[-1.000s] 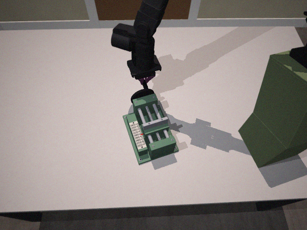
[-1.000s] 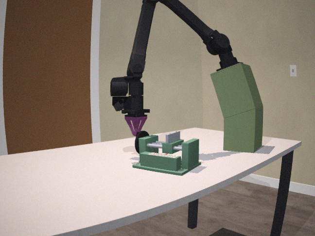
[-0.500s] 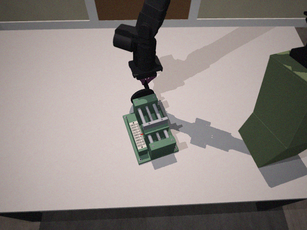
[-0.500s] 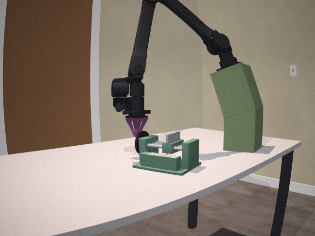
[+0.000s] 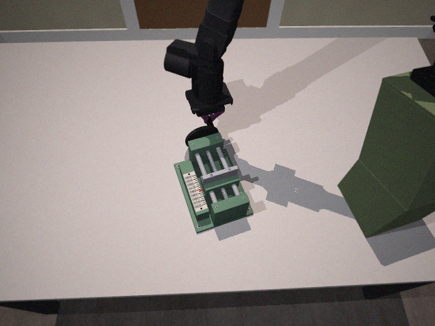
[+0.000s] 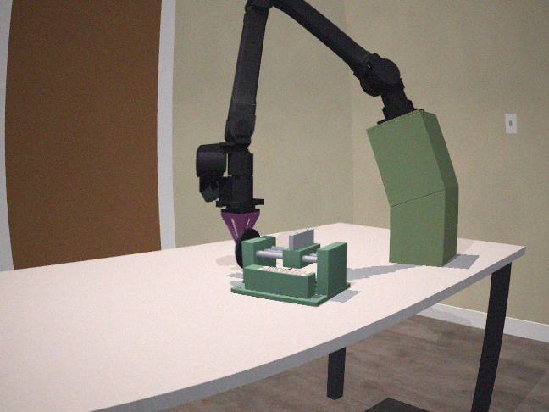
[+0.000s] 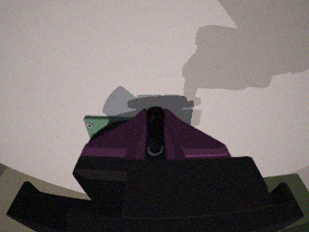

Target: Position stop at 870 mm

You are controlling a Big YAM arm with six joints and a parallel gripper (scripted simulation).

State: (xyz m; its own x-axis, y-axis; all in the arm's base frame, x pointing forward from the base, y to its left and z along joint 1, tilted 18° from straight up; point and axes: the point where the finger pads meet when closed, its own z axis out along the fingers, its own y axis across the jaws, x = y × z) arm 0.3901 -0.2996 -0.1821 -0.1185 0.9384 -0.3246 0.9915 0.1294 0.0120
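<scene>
The black handwheel is 30 mm to the left of my hand. Round my hand: grey stop carriage (180 mm to the left, 20 mm ahead, 10 mm above); black handwheel handle (10 mm to the left).
</scene>
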